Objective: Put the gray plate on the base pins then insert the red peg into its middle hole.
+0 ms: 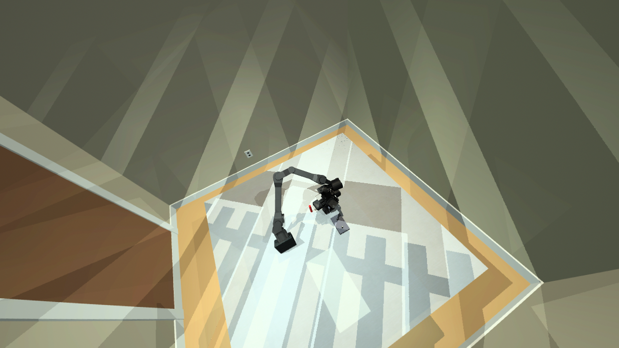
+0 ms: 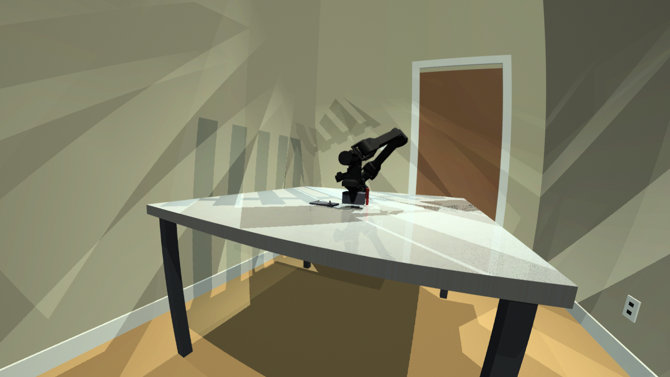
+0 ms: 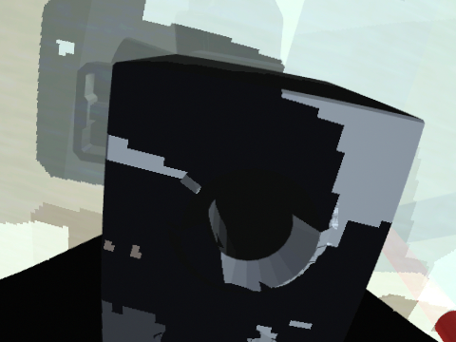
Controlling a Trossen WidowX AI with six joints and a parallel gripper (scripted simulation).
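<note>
Now: the red peg 11 cm behind my gripper tip, 4 cm to the left of it and 1 cm above it. The rest, counted from my gripper tip: gray plate 3 cm above.
</note>
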